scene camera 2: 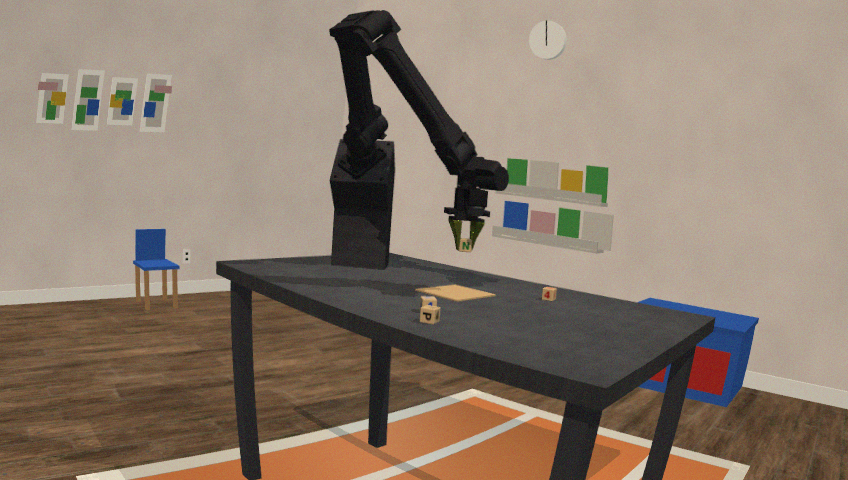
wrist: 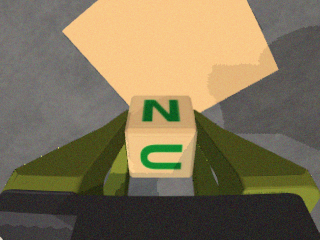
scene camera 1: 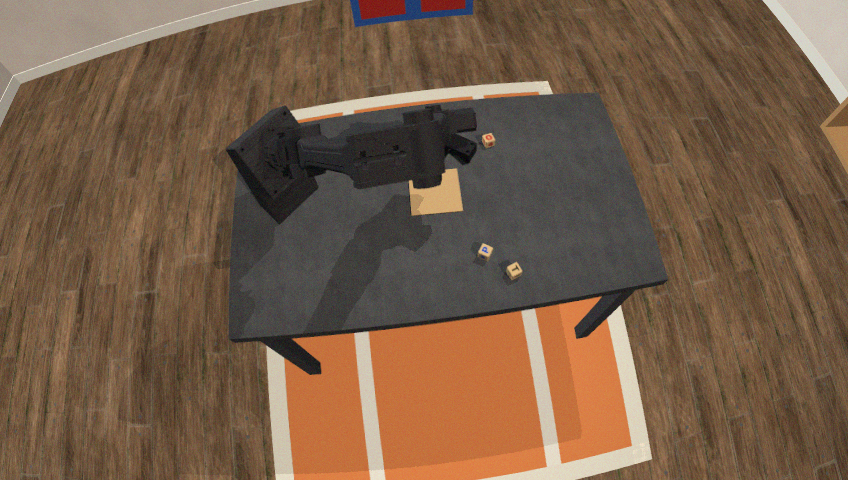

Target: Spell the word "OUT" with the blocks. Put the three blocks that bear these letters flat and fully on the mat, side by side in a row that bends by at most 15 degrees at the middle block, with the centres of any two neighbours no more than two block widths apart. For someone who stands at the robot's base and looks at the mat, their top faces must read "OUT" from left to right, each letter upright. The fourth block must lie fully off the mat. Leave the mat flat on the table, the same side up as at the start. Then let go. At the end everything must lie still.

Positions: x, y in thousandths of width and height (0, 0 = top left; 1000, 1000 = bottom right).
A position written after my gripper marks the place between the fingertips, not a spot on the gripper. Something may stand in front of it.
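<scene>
A tan mat (scene camera 1: 527, 414) is there for me to see, and the same tan mat is visible in scene camera 2 (scene camera 2: 538, 611) and in the wrist view (wrist: 652, 240). I also see a green-lettered block (wrist: 505, 552). As for my gripper (scene camera 2: 548, 522), I see it in the wrist view too (wrist: 505, 498).
</scene>
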